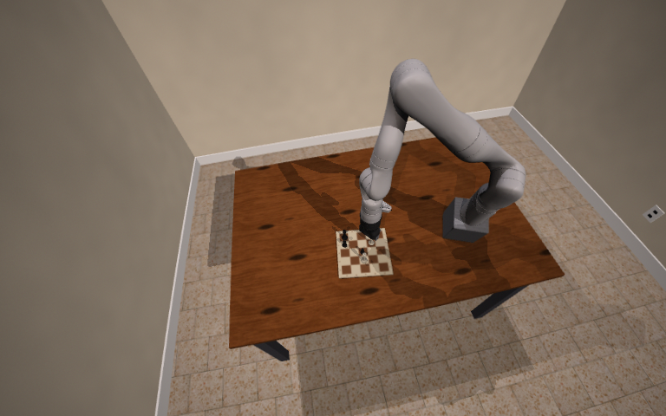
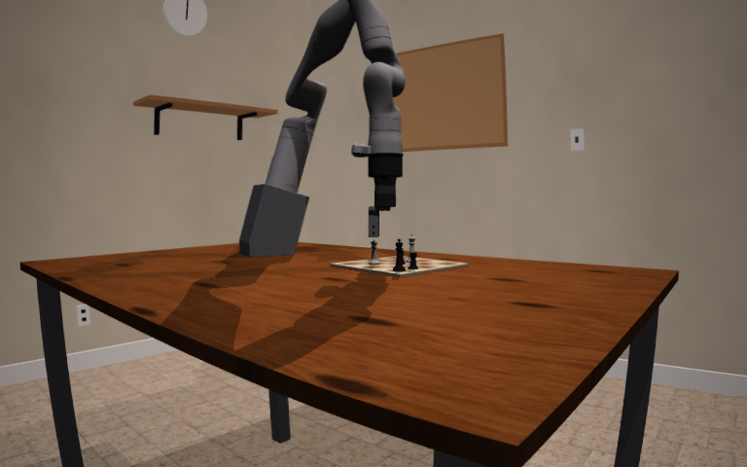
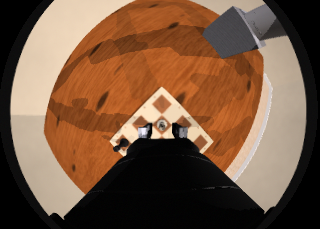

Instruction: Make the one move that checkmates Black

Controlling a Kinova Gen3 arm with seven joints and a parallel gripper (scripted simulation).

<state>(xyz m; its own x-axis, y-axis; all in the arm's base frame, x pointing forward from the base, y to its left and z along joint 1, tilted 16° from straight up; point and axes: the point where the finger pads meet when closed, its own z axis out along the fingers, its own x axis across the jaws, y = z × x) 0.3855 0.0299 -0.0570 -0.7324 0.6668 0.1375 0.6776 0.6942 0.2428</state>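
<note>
The small white piece is 50 mm below my hand. The rest, counted from my hand: tall black piece 110 mm ahead, 30 mm to the right, 50 mm below; tall white piece 40 mm ahead, 80 mm to the left, 50 mm below; chessboard 40 mm ahead, 40 mm to the left, 80 mm below.
</note>
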